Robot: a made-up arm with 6 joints.
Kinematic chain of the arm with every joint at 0, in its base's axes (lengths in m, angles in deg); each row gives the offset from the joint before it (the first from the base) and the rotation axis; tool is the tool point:
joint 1: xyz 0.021 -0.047 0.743 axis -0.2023 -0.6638 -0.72
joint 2: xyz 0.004 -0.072 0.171 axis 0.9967 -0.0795 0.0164
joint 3: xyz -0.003 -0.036 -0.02 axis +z
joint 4: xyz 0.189 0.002 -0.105 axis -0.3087 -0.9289 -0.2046
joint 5: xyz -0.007 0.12 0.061 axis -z
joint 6: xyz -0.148 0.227 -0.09 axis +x
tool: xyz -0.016 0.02 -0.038
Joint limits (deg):
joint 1: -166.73..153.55
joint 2: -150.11..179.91
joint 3: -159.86..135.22
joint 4: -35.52..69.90
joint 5: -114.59..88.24
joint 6: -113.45..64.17
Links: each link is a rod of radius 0.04 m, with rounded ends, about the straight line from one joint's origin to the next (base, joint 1, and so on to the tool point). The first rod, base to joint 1, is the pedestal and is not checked.
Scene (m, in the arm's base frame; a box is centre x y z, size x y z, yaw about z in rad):
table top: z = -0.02
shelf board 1: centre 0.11 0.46 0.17 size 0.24 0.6 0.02 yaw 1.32
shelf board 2: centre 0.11 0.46 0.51 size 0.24 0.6 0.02 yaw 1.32
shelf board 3: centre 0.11 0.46 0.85 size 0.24 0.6 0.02 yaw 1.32
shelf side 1: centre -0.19 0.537 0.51 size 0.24 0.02 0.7 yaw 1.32
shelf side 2: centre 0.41 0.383 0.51 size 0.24 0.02 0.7 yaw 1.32
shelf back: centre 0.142 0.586 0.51 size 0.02 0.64 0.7 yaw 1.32
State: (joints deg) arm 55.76 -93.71 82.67 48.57 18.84 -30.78
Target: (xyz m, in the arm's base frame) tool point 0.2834 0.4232 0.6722
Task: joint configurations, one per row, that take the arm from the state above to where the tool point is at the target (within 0.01 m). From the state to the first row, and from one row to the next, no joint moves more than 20 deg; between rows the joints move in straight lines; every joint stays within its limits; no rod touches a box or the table.
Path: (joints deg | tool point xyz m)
1: 57.31 -112.51 84.87 30.92 4.56 -43.48 | -0.5137 -0.0467 0.6393
2: 58.85 -131.31 87.08 13.27 -9.72 -56.17 | -0.4702 0.1089 0.7958
3: 60.40 -150.11 89.28 -4.38 -24.00 -68.87 | -0.3059 0.2031 0.8624
4: 79.03 -150.11 87.00 -10.61 -25.06 -54.30 | -0.2277 0.2762 0.7685
5: 97.66 -150.11 84.72 -16.83 -26.11 -39.72 | -0.1142 0.3107 0.6952
6: 116.29 -150.11 82.44 -23.06 -27.17 -25.14 | 0.0140 0.2998 0.6532
7: 134.92 -150.11 80.16 -29.29 -28.23 -10.57 | 0.1318 0.2455 0.6469
8: 153.55 -150.11 77.87 -35.52 -29.28 4.01 | 0.2157 0.1589 0.6722
9: 152.21 -150.11 94.59 -25.16 -16.13 -5.49 | 0.2561 0.2520 0.6615
10: 150.87 -150.11 111.30 -14.80 -2.97 -15.00 | 0.2758 0.3442 0.6625
11: 149.53 -150.11 128.01 -4.43 10.19 -24.50 | 0.2834 0.4232 0.6722

